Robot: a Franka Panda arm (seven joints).
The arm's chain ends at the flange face. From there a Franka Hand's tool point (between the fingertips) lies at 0.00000 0.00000 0.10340 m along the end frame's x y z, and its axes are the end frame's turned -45 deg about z.
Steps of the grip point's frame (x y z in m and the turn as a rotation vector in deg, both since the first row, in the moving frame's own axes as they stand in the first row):
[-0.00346 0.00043 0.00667 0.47 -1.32 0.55]
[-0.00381 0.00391 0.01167 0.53 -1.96 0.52]
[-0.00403 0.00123 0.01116 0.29 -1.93 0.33]
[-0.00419 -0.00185 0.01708 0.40 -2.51 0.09]
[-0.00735 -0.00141 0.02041 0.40 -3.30 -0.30]
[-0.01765 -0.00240 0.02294 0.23 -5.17 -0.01]
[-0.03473 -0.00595 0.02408 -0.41 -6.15 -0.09]
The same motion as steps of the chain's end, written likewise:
[0.00015 0.00168 0.00670 -0.60 -1.27 0.55]
[0.00326 0.00365 0.01173 -1.01 -1.76 0.52]
[0.00086 0.00164 0.01122 -1.16 -1.57 0.33]
[-0.00056 -0.00103 0.01718 -1.49 -2.06 0.09]
[-0.00149 0.00049 0.02058 -2.05 -2.62 -0.30]
[-0.00730 0.00449 0.02336 -3.49 -3.82 -0.01]
[-0.02146 0.01199 0.02468 -4.64 -4.06 -0.09]

